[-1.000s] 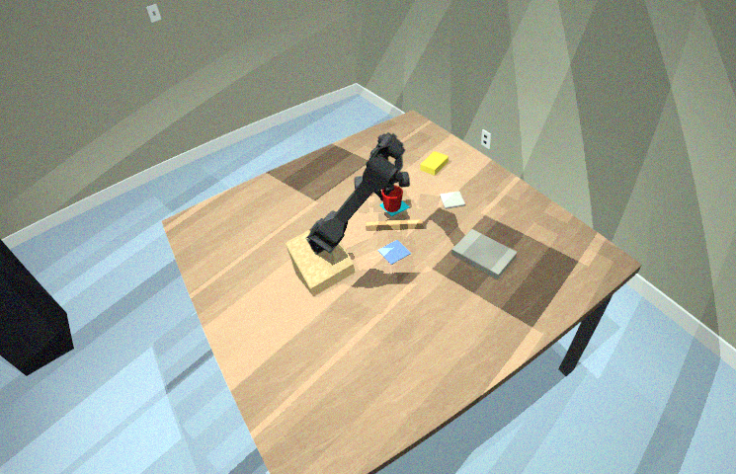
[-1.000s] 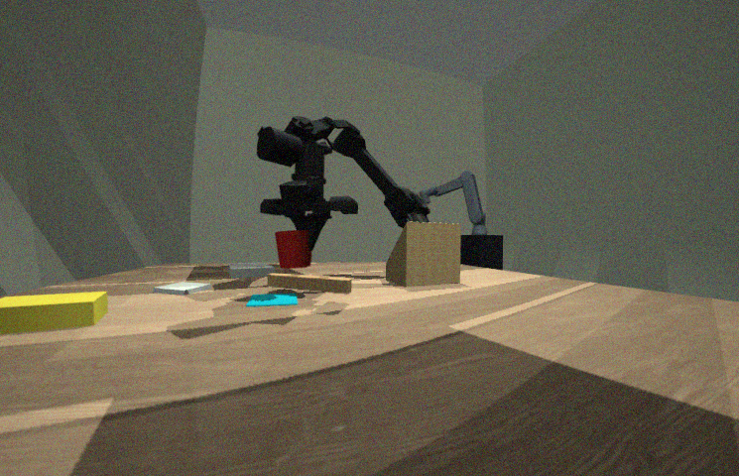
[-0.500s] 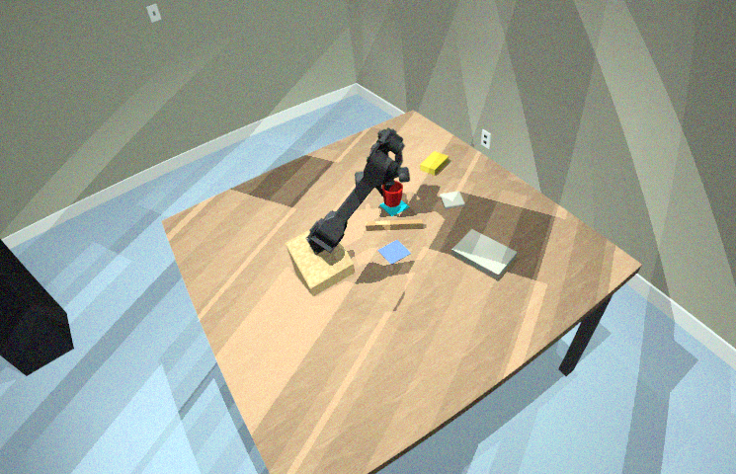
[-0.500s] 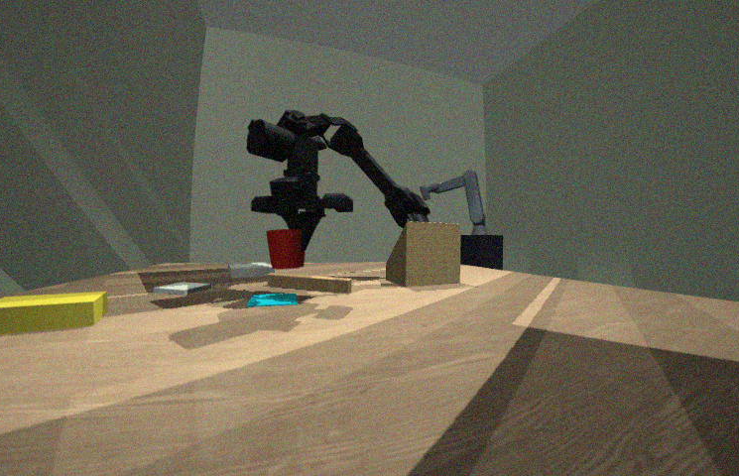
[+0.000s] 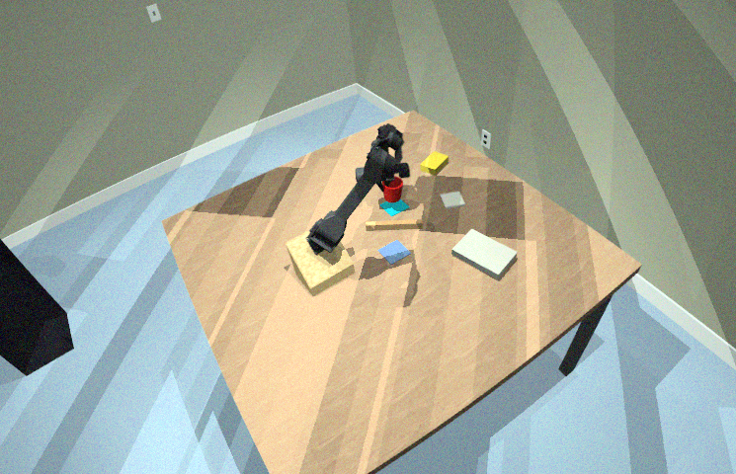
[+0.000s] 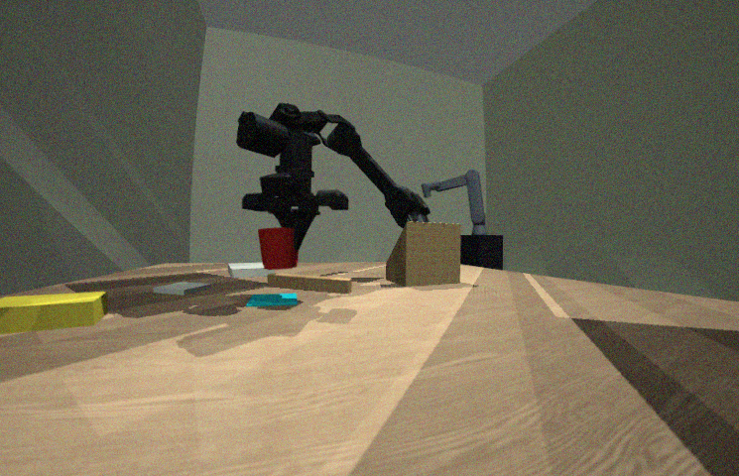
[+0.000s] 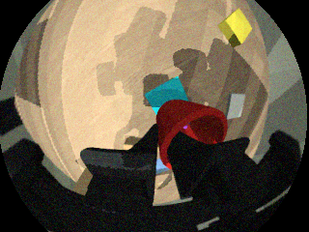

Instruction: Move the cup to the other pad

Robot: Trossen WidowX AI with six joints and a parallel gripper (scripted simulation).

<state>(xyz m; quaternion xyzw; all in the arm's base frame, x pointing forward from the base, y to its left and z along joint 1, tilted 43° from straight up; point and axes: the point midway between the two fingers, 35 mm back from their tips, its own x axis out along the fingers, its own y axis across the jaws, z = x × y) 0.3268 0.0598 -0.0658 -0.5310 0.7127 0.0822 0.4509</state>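
Right now the cyan pad is 100 mm below my gripper tip, 40 mm ahead of it and 10 mm to the right of it. From my gripper tip the other things lie so: red cup (20 mm to the right, 20 mm ahead); then wooden bar (100 mm to the right, 90 mm below, 40 mm behind); then light blue pad (190 mm to the right, 110 mm behind, 100 mm below).
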